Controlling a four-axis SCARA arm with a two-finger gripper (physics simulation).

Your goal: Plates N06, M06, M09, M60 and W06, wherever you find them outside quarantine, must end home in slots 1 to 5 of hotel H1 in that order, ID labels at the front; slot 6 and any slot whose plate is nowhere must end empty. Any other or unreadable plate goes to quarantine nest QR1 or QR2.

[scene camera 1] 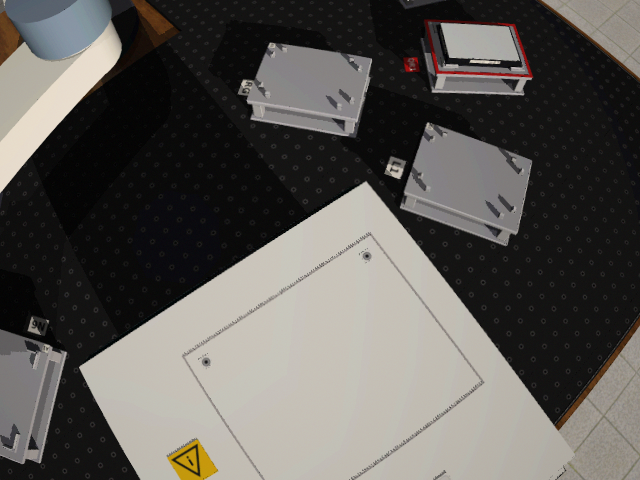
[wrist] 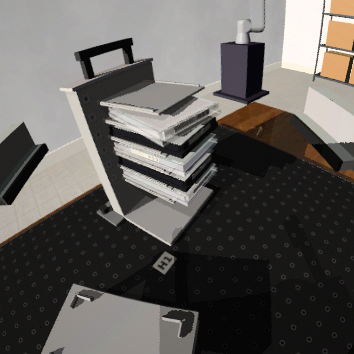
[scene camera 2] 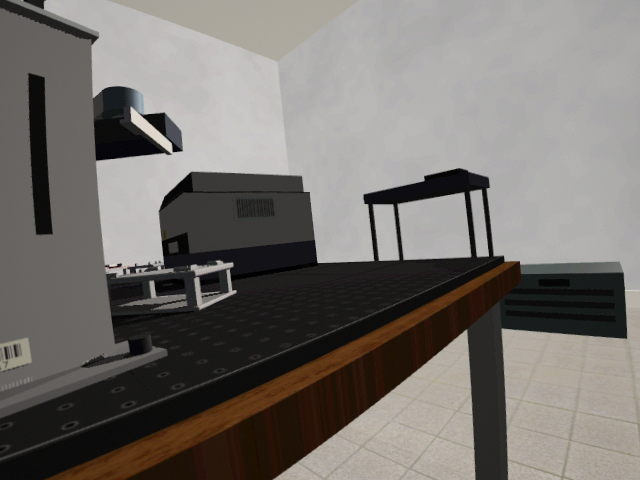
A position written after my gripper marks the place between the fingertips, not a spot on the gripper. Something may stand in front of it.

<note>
My gripper [wrist: 162, 114] holds nothing. I also see a shelf [wrist: 160, 96].
</note>
